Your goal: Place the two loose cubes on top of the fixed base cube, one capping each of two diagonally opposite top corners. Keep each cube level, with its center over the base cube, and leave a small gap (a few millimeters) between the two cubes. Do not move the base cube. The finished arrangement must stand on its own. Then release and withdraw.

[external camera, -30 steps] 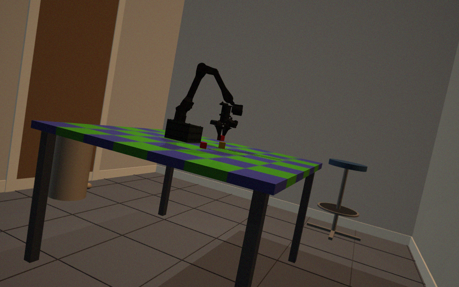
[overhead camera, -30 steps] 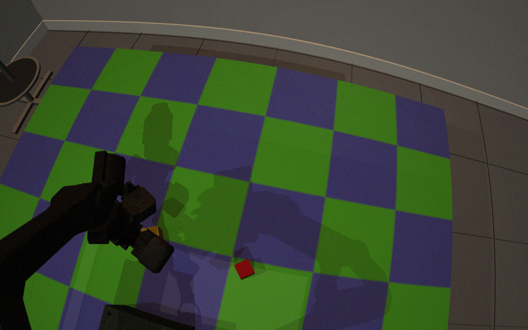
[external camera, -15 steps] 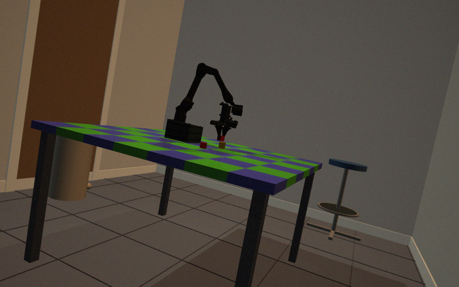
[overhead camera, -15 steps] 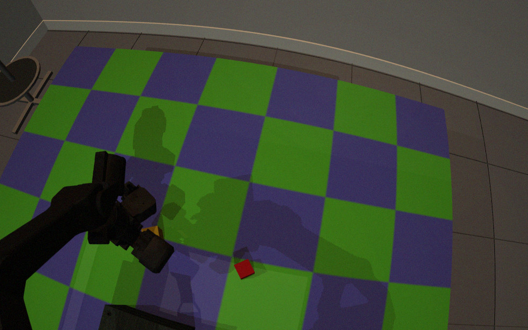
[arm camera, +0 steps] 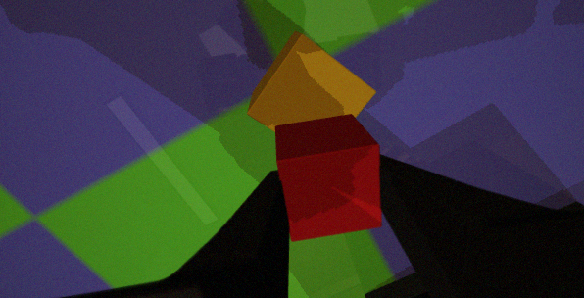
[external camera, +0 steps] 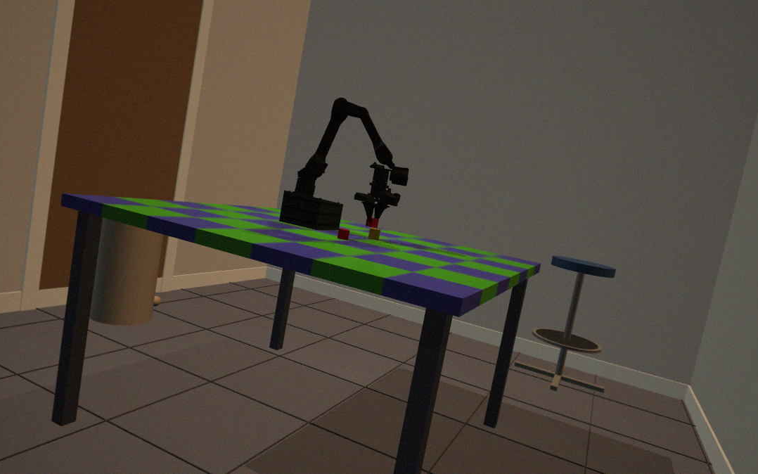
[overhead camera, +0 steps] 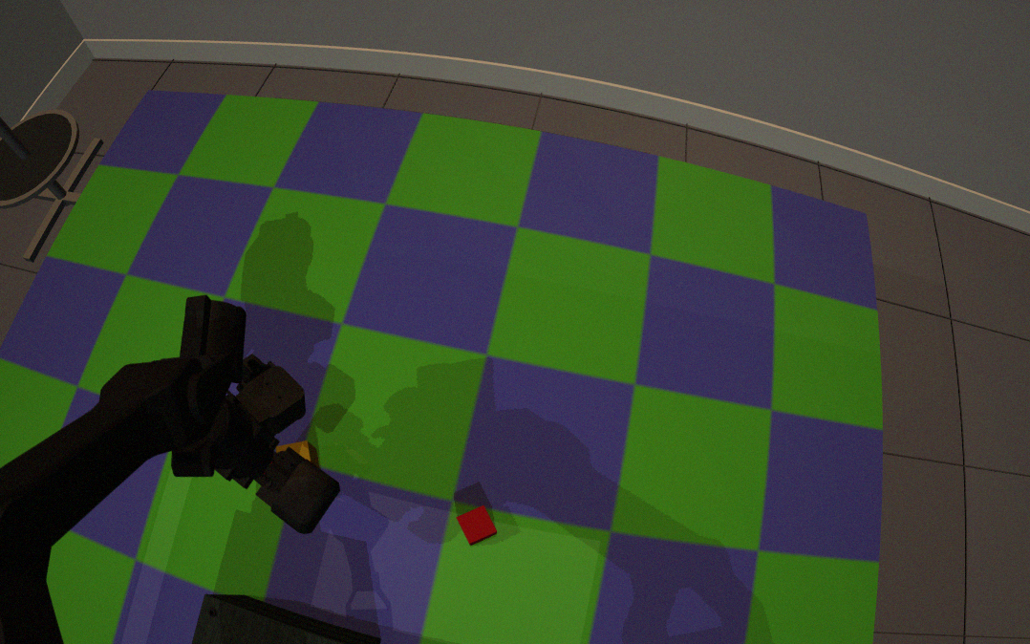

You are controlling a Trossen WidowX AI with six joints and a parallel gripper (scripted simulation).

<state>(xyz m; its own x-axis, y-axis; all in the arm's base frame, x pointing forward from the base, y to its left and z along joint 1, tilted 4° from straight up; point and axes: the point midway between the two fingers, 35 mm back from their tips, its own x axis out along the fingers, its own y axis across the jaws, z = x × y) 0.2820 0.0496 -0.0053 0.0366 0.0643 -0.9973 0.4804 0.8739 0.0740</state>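
The yellow base cube is 40 mm below my gripper tip, 20 mm ahead of it and 10 mm to the right of it.
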